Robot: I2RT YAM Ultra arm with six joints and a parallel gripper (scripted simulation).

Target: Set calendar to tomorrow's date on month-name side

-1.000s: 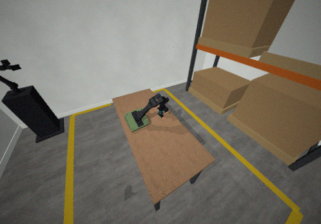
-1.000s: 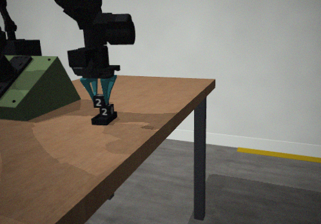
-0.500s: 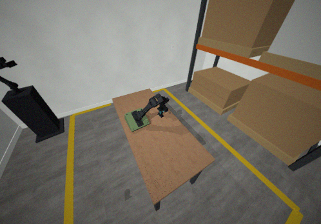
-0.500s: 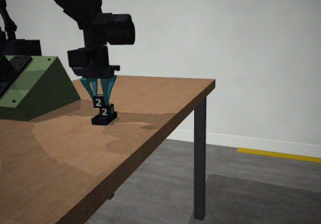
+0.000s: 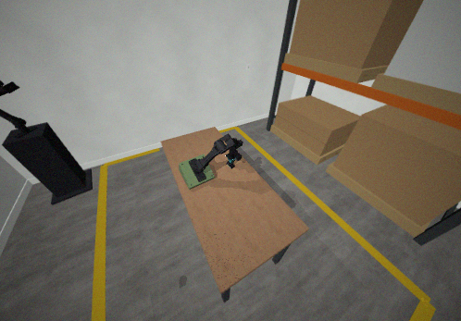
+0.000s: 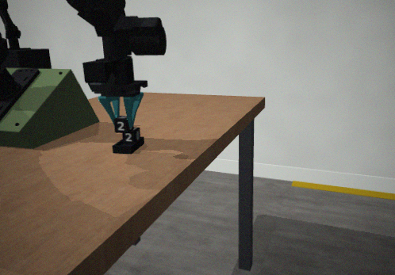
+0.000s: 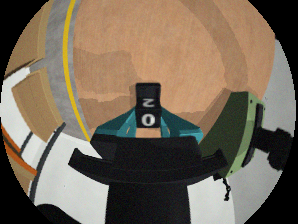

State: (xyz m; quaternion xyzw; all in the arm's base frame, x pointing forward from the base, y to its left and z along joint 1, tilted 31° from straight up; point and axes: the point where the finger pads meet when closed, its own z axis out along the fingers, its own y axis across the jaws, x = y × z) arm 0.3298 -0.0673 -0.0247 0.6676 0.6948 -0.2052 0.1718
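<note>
Now: hand right at the black cube. From my hand the other things lie so: black tray (50 mm below, 20 mm to the left).
</note>
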